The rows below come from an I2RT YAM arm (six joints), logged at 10 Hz.
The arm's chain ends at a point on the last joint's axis. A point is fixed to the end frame.
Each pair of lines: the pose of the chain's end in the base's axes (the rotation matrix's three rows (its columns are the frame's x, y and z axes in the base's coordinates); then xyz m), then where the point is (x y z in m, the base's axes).
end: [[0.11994 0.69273 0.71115], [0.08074 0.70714 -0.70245], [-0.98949 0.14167 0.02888]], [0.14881 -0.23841 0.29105]
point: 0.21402 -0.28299 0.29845
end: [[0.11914 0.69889 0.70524], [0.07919 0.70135 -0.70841], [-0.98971 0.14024 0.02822]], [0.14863 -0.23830 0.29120]
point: 0.21347 -0.28342 0.29853
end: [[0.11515 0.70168 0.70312], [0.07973 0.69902 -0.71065], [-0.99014 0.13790 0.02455]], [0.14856 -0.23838 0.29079]
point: 0.21329 -0.28371 0.29780
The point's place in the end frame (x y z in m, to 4 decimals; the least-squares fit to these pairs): -0.0031 0.0147 0.0779
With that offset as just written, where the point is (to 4 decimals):
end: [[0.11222 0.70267 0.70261], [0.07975 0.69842 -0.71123], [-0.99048 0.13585 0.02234]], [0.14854 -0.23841 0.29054]
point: 0.2133 -0.2838 0.2973
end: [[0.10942 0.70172 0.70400], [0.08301 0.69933 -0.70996], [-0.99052 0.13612 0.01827]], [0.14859 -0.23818 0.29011]
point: 0.2134 -0.2835 0.2966
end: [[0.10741 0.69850 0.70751], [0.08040 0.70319 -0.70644], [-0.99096 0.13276 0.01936]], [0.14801 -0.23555 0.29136]
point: 0.2131 -0.2805 0.2979
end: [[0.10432 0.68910 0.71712], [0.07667 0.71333 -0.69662], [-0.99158 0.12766 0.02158]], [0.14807 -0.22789 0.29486]
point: 0.2137 -0.2719 0.3015
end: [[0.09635 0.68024 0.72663], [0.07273 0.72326 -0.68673], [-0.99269 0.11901 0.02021]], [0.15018 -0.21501 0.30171]
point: 0.2165 -0.2581 0.3081
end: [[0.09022 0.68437 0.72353], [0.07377 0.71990 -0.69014], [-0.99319 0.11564 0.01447]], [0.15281 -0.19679 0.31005]
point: 0.2190 -0.2402 0.3160
